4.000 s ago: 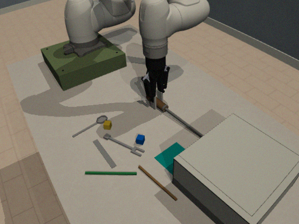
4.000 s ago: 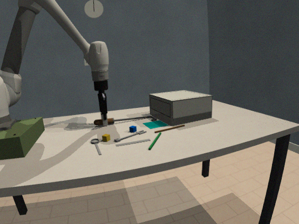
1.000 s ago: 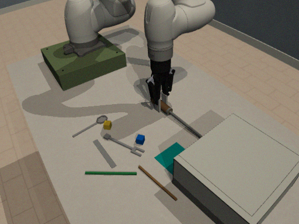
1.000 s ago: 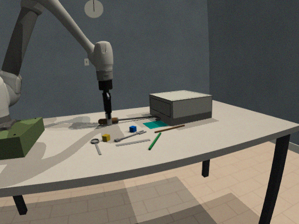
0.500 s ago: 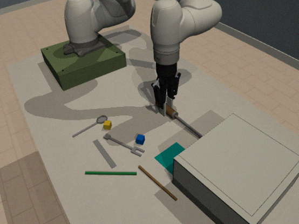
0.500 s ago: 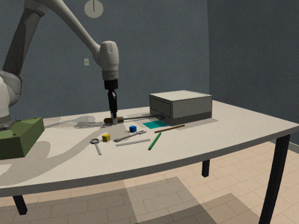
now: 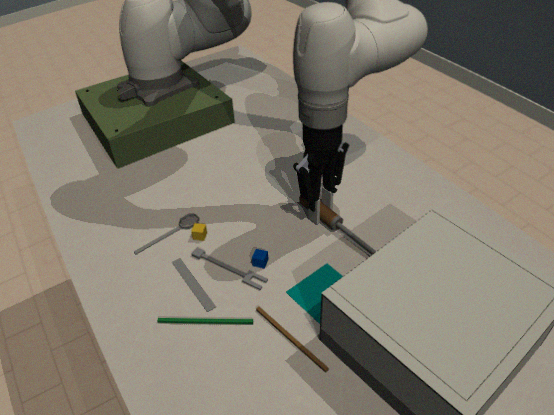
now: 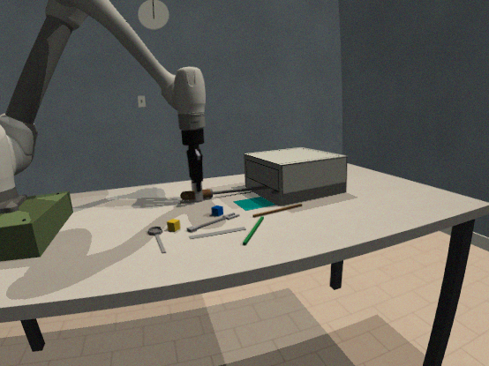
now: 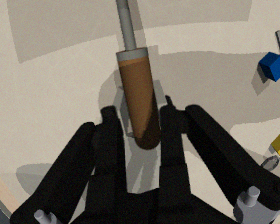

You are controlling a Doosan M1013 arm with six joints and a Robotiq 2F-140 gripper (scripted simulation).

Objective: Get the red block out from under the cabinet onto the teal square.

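The teal square is 150 mm to the right of my hand, 140 mm ahead of it and 40 mm below it. Round my hand: blue cube (180 mm to the right, 30 mm below); grey forked tool (230 mm to the right, 40 mm behind, 30 mm below); yellow cube (210 mm to the right, 150 mm behind, 30 mm below).
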